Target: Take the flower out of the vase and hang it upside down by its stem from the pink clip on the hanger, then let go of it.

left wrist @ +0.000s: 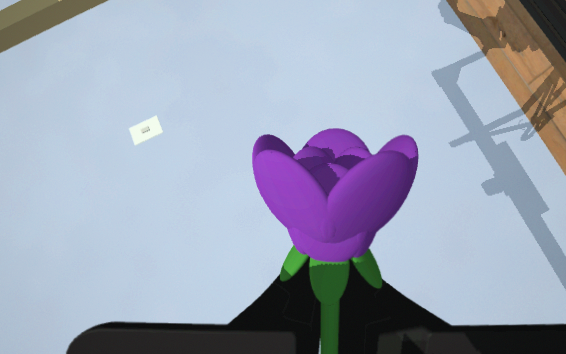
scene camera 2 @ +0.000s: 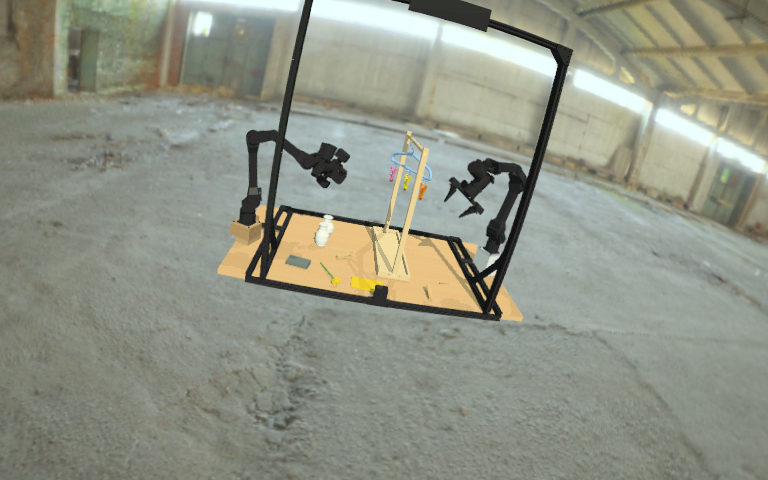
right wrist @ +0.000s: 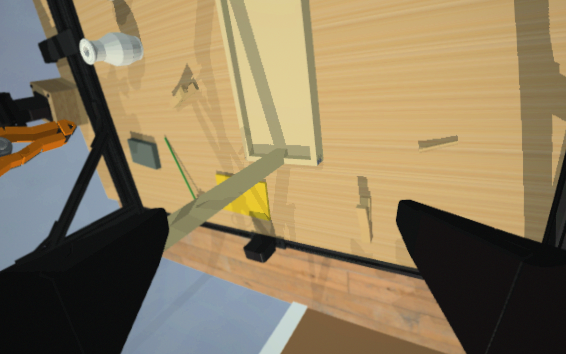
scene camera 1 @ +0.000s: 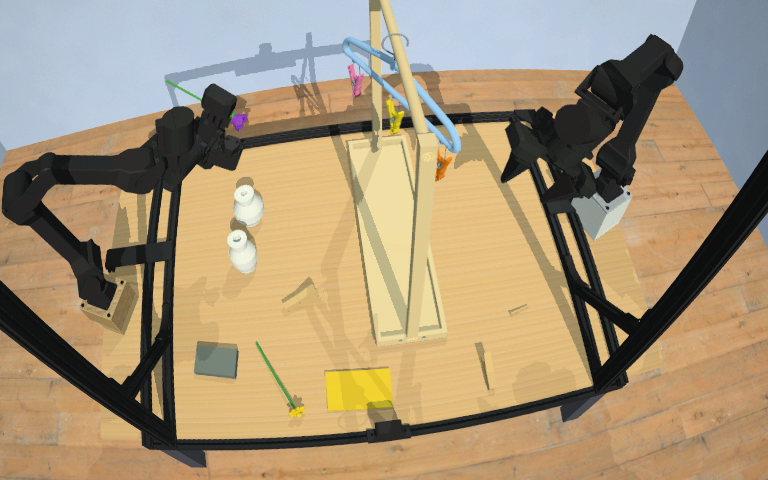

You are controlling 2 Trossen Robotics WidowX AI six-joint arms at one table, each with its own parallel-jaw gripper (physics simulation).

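Seen in the pictures: left gripper, fingertip midpoint: (left wrist: 320, 253); right gripper, fingertip midpoint: (scene camera 2: 451, 209) (right wrist: 284, 215) (scene camera 1: 522, 191); left arm's base, origin of the base link: (scene camera 2: 246, 222) (right wrist: 44, 106) (scene camera 1: 102, 294); right arm's base, origin of the base link: (scene camera 2: 491, 250) (scene camera 1: 606, 188).
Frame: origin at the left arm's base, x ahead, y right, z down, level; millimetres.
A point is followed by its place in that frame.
Observation:
A purple flower (scene camera 1: 240, 121) @(x 291, y -307, z -242 mm) (left wrist: 330, 200) @(x 283, y -302, z -234 mm) is held by my left gripper (scene camera 1: 228, 118) @(x 255, y -355, z -239 mm) (left wrist: 320, 253) @(x 255, y -355, z -239 mm), which is shut on the stem just below the head. The stem slants up and left behind the gripper in scene camera 1, with the head lower at the right. In scene camera 2 the flower is hidden. The pink clip (scene camera 1: 355, 80) @(x 479, y -413, z -274 mm) (scene camera 2: 392, 173) @(x 480, y -411, z -272 mm) hangs from the left end of the blue hanger (scene camera 1: 436, 110) @(x 642, y -257, z -377 mm) (scene camera 2: 429, 169) @(x 664, y -237, z -369 mm), right of my left gripper and apart from it. Two white vases (scene camera 1: 248, 206) @(x 265, y -295, z 9 mm) (scene camera 1: 242, 254) @(x 295, y -181, z 8 mm) stand below that gripper. My right gripper (scene camera 1: 523, 189) @(x 791, y -264, z -229 mm) (scene camera 2: 453, 208) @(x 791, y -264, z -229 mm) (right wrist: 284, 215) @(x 791, y -264, z -229 mm) is open and empty.
The wooden stand (scene camera 1: 396, 339) @(x 625, y -96, z 53 mm) (scene camera 2: 416, 198) @(x 661, y -109, z -271 mm) holds the hanger mid-table, with yellow (scene camera 1: 394, 117) @(x 567, y -331, z -274 mm) and orange (scene camera 1: 443, 166) @(x 661, y -238, z -280 mm) clips. A yellow flower (scene camera 1: 274, 374) @(x 418, y 28, z 66 mm) lies between a grey block (scene camera 1: 215, 360) @(x 293, y 38, z 62 mm) and a yellow pad (scene camera 1: 358, 389) @(x 579, y 15, z 71 mm). Small wooden pieces lie nearby. A black frame surrounds the table.

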